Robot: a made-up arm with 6 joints.
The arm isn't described. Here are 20 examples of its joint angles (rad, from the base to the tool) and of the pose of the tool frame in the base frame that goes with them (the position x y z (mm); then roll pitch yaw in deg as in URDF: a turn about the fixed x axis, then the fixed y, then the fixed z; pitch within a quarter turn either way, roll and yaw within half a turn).
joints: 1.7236 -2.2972 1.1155 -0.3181 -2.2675 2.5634
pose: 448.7 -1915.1 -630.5 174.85 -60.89 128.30
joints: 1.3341 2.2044 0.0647 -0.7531 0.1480 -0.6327
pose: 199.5 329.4 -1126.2 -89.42 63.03 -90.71
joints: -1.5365 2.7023 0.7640 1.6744 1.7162 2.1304
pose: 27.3 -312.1 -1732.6 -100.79 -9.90 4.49
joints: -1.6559 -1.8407 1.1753 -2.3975 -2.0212 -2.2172
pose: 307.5 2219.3 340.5 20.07 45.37 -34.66
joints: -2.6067 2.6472 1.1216 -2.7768 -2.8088 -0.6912
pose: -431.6 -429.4 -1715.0 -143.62 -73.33 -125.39
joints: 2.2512 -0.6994 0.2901 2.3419 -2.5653 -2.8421
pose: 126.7 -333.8 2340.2 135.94 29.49 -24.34
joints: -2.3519 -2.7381 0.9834 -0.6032 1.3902 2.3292
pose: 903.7 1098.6 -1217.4 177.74 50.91 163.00
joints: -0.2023 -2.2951 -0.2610 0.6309 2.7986 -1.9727
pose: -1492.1 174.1 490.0 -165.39 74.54 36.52
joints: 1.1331 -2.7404 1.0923 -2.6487 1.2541 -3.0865
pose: -697.2 -1157.2 -1329.1 152.80 -26.52 -84.91
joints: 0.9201 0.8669 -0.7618 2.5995 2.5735 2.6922
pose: 488.5 868.0 215.7 -150.80 -60.25 -161.29
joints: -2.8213 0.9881 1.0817 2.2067 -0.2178 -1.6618
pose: -1944.0 -745.0 1361.5 -29.61 -12.65 -171.91
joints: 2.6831 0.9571 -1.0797 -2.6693 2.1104 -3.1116
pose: -513.1 94.3 272.1 158.26 -53.35 14.56
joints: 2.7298 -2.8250 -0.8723 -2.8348 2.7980 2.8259
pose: 614.0 -434.6 221.0 27.95 48.94 147.50
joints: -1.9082 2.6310 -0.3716 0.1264 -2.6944 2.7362
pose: -14.4 438.5 -827.7 -148.18 -33.35 -113.07
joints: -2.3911 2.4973 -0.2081 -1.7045 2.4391 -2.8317
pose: 197.2 154.8 -867.1 83.62 -23.61 178.66
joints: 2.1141 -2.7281 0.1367 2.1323 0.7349 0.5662
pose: 726.2 -1367.2 -564.5 43.97 -33.10 -101.52
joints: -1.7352 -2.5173 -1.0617 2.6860 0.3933 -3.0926
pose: 254.6 657.0 454.8 3.26 -61.40 -78.80
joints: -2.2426 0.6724 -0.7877 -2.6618 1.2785 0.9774
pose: -405.1 -737.5 387.9 -52.84 22.35 80.06
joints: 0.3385 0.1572 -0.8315 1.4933 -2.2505 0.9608
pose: 855.9 288.2 908.4 163.97 -29.47 -97.65
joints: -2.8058 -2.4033 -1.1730 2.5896 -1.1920 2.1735
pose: 595.5 63.5 512.7 -137.34 -37.79 57.30
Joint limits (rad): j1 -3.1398..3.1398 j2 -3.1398..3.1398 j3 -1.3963..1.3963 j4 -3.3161..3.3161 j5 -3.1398..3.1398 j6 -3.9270..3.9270
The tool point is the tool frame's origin. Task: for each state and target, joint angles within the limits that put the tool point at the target. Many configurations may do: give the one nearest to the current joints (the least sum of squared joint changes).
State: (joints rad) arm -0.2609 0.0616 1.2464 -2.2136 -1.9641 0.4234
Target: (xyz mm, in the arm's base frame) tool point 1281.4 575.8 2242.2
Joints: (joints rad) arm 0.3491 0.5155 1.3671 -2.2685 -1.9641 0.4234
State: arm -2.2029 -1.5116 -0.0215 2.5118 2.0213 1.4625
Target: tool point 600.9 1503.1 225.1
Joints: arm -1.8714 -2.3996 -0.1064 2.5071 2.0213 1.4625
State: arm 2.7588 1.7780 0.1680 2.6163 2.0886 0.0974
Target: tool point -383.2 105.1 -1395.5
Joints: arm 2.5352 2.3819 0.2288 2.5412 2.0886 0.0974
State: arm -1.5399 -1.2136 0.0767 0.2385 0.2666 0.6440
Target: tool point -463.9 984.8 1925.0
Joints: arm -1.2734 -1.2075 0.2241 0.2509 0.2666 0.6440
